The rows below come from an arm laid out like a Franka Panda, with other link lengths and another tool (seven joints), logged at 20 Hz.
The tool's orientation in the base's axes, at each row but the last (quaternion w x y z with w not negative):
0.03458 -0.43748 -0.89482 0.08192
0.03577 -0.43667 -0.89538 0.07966
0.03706 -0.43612 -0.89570 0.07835
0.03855 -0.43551 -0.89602 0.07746
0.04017 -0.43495 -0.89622 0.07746
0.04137 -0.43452 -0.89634 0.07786
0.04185 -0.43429 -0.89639 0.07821
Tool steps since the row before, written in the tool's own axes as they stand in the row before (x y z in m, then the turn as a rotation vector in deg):
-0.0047 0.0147 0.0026 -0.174 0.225 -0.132
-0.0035 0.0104 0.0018 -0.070 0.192 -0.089
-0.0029 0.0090 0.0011 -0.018 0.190 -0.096
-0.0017 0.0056 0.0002 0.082 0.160 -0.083
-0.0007 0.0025 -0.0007 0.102 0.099 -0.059
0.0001 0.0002 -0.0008 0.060 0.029 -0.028
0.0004 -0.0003 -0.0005 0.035 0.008 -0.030
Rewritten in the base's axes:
0.0140 0.0049 -0.0051 0.299 0.014 0.092
0.0100 0.0033 -0.0036 0.204 0.071 0.055
0.0086 0.0031 -0.0026 0.171 0.112 0.062
0.0054 0.0021 -0.0012 0.085 0.171 0.054
0.0025 0.0010 0.0003 0.022 0.147 0.041
0.0002 0.0003 0.0008 -0.011 0.068 0.023
-0.0004 0.0002 0.0005 -0.011 0.035 0.028

